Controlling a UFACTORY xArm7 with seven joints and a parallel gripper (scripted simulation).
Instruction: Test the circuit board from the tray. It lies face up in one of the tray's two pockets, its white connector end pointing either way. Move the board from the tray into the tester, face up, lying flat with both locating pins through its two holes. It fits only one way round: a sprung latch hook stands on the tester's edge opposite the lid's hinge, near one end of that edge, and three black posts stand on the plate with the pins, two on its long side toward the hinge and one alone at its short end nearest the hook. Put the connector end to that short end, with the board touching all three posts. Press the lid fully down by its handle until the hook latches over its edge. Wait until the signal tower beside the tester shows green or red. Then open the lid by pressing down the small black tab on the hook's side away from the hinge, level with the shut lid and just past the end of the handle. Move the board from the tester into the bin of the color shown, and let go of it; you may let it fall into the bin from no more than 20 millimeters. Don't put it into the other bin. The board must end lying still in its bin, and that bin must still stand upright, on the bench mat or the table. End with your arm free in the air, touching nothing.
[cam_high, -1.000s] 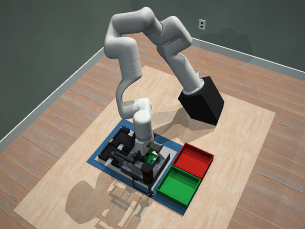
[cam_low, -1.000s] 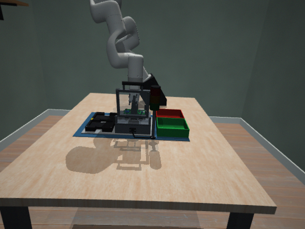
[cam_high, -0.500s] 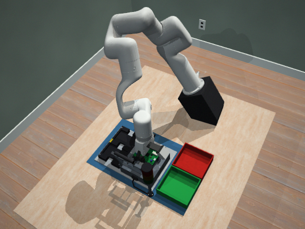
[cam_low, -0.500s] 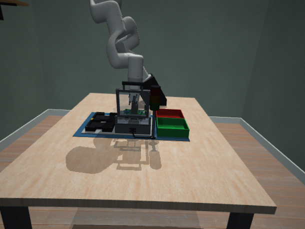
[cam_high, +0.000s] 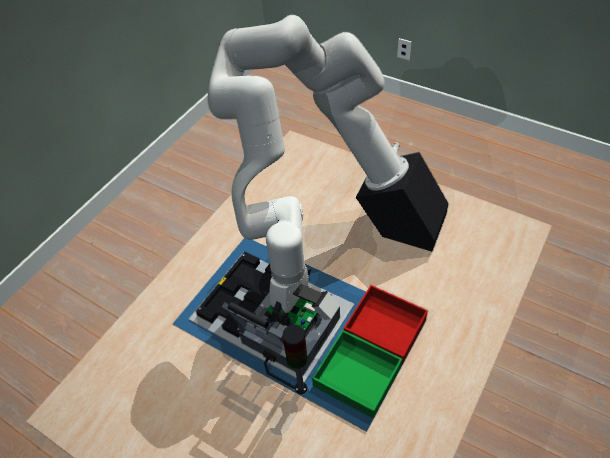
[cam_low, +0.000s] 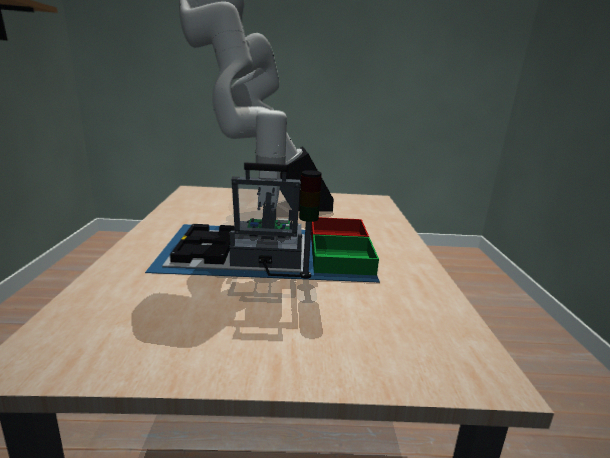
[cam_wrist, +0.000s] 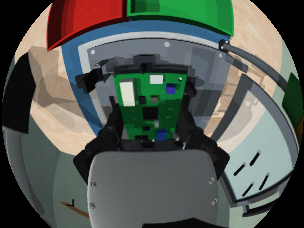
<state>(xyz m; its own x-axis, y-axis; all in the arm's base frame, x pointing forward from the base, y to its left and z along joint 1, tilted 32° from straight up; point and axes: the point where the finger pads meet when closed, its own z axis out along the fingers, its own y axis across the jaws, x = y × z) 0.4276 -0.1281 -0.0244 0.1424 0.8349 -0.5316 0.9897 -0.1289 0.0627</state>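
Right now my hand is right at the green circuit board. From my hand the other things lie so: clear lid: 12 cm ahead, 10 cm above, 2 cm to the right; tester plate: 1 cm to the left, 1 cm below, 1 cm ahead; green bin: 19 cm to the left, 7 cm below, 7 cm ahead.
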